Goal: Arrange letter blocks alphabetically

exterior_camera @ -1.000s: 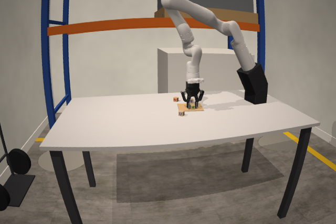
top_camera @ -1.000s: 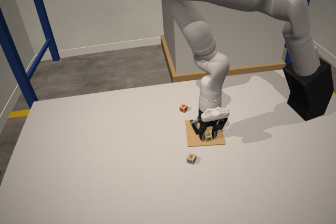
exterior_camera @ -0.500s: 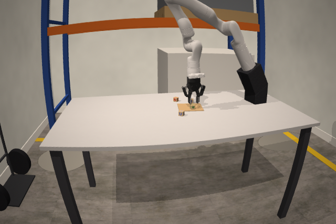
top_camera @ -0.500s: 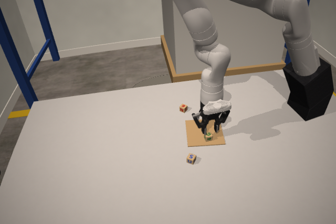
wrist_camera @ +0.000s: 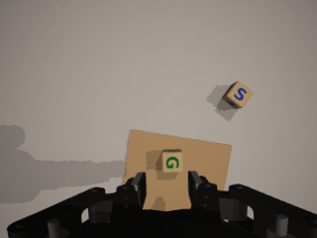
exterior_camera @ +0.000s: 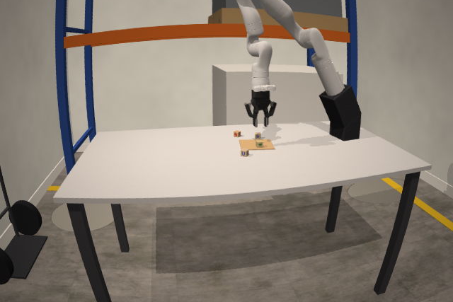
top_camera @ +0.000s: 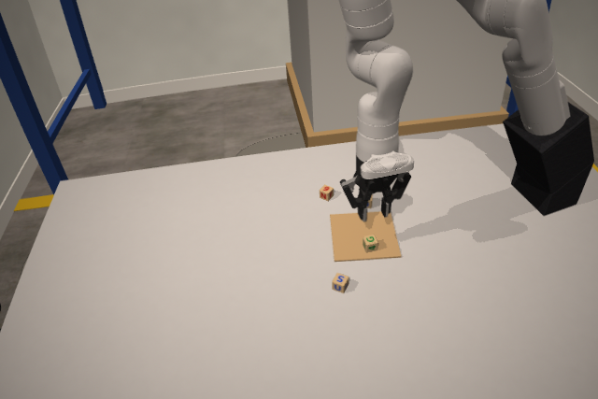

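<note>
Now: the block 8 cm ahead of my hand, 9 cm to the left of it and 9 cm below it. Also, from my hand: tan mat: 1 cm ahead, 4 cm to the right, 11 cm below.
</note>
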